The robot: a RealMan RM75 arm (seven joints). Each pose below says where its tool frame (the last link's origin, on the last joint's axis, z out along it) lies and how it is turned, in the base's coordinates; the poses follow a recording.
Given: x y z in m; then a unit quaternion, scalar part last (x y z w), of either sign.
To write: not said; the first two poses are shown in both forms.
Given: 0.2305, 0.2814, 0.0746, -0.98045, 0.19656, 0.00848, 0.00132
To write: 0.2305, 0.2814, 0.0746; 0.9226, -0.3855, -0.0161; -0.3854, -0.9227, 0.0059; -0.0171, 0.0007, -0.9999
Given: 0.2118, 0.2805, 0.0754, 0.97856, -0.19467, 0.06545, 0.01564
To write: 0.2118, 0.2805, 0.0754; 0.9156, -0.3830, 0.1220; -0.3789, -0.9237, -0.0561; 0.1342, 0.0051, -0.9909
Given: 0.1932, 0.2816, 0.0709, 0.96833, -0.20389, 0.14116, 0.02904
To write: 0.1932, 0.2816, 0.0709; 0.8770, -0.4031, 0.2615; -0.3867, -0.9152, -0.1138; 0.2852, -0.0013, -0.9585
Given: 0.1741, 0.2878, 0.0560, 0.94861, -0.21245, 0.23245, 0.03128
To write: 0.1741, 0.2878, 0.0560; 0.8017, -0.4176, 0.4277; -0.3885, -0.9078, -0.1581; 0.4543, -0.0394, -0.8900
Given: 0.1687, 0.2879, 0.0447, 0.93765, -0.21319, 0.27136, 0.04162
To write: 0.1687, 0.2879, 0.0447; 0.7618, -0.4224, 0.4911; -0.3772, -0.9056, -0.1938; 0.5266, -0.0377, -0.8493
